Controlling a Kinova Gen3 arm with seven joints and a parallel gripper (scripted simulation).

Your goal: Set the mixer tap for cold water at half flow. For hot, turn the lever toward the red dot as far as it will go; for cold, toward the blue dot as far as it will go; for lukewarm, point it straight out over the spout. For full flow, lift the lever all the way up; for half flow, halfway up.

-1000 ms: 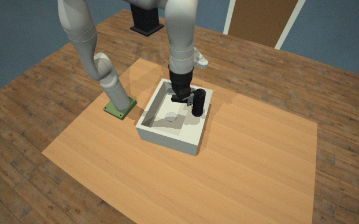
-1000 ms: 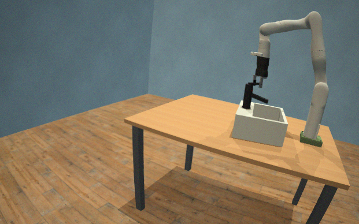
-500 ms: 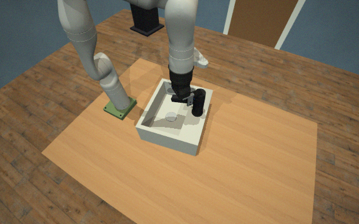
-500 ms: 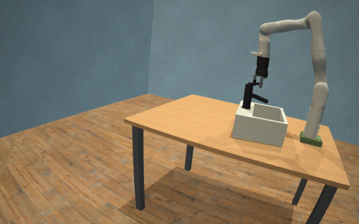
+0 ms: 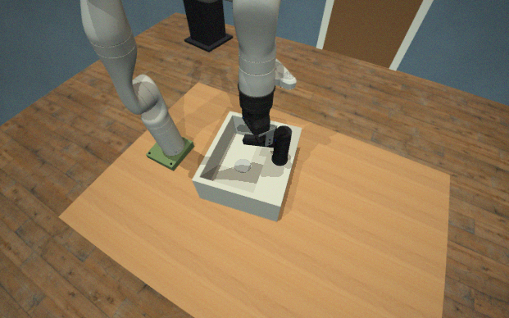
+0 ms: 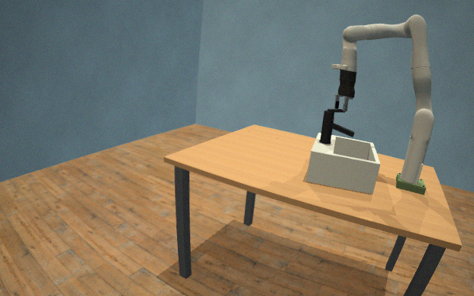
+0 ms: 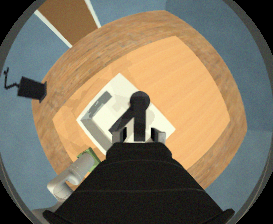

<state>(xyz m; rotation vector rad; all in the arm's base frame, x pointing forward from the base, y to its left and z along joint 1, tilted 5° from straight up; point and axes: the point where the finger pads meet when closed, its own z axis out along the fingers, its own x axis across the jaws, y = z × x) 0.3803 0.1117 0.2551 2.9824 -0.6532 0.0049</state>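
My hand is 1 cm short of the lever, 2 cm to the right of it and 2 cm above it. The rest, counted from my hand: black mixer tap: 2 cm ahead, 4 cm to the left, 7 cm below; then white basin: 8 cm behind, 2 cm to the left, 26 cm below.
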